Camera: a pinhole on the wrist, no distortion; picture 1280 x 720 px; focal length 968.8 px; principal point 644.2 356.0 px. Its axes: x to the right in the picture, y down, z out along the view. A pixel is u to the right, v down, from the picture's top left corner.
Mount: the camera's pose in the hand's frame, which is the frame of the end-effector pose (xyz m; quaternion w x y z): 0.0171 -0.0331 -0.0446 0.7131 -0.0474 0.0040 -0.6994
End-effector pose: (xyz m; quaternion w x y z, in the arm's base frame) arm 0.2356 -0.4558 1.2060 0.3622 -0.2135 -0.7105 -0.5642
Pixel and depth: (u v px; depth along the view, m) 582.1 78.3 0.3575
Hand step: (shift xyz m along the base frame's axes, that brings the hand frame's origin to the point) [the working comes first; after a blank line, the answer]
In the camera's frame: -0.0229 -0.1025 0.3575

-0.0410 0.3127 -0.0706
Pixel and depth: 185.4 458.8 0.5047
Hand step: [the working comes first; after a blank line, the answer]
In the camera's frame: -0.2390 0.0536 0.5047

-0.0168 0.4742 0.1863
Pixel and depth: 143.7 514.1 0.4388
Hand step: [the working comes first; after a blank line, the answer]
In the camera's frame: -0.2267 0.0716 0.4388

-0.0189 0.4051 0.1928
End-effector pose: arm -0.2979 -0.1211 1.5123 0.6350 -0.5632 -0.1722 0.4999
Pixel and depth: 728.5 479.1 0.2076
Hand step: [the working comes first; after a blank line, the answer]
In the camera's frame: 0.0181 0.0264 0.2076

-0.0835 0.1413 0.0627
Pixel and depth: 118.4 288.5 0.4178
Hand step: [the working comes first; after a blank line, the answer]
In the camera's frame: -0.2268 -0.0291 0.4178

-0.3717 0.1770 -0.0884
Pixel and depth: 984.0 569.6 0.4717
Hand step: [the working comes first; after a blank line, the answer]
In the camera's frame: 0.1654 0.1040 0.4717

-0.1906 0.3858 0.2247
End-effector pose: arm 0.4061 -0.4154 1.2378 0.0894 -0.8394 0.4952 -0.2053
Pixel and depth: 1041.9 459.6 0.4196
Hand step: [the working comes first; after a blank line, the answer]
In the camera's frame: 0.1722 0.0449 0.4196

0.3471 -0.0154 -0.2546
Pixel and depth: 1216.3 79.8 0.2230
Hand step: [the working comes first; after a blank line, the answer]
In the camera's frame: 0.1317 -0.0636 0.2230

0.1913 0.0886 -0.1243
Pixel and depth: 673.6 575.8 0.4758
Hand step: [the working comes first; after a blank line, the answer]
In the camera's frame: 0.0144 0.1079 0.4758

0.2634 -0.1528 -0.3332
